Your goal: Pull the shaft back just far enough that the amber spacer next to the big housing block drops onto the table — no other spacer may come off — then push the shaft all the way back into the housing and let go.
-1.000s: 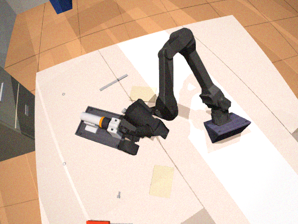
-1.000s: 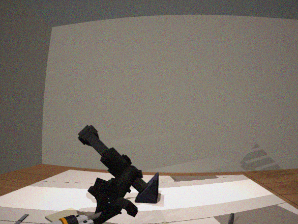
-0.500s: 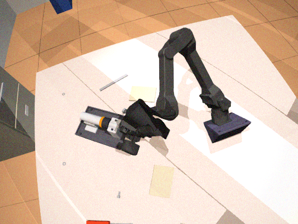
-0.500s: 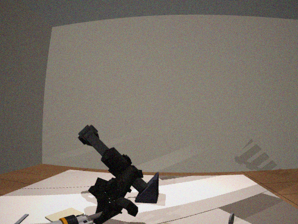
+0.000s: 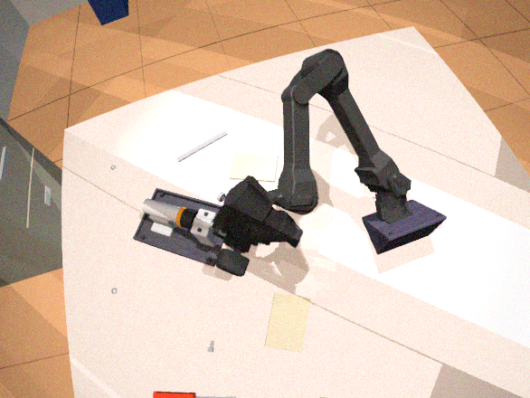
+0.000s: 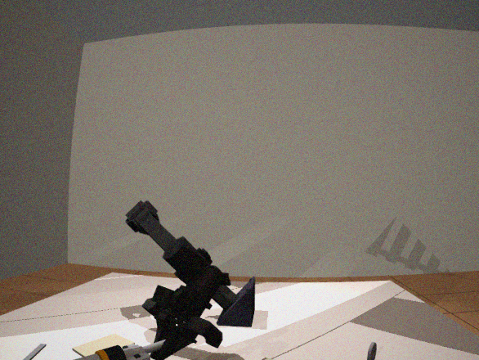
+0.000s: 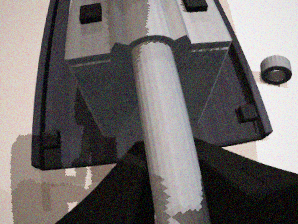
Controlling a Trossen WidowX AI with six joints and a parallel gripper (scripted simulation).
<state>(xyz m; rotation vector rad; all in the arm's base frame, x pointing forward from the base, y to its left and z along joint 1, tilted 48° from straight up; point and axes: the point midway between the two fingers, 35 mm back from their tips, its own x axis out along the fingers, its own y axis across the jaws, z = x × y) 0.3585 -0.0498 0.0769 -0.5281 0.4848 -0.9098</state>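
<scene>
My gripper tip is now 2 cm to the left of the grey shaft, 2 cm below it and 2 cm short of it. Also, from my gripper tip: black spacer 6 cm ahead, 4 cm to the right, 2 cm above; thin grey bar 29 cm to the right, 5 cm below, 1 cm behind; amber spacer 8 cm ahead, 6 cm to the right, 2 cm above.
</scene>
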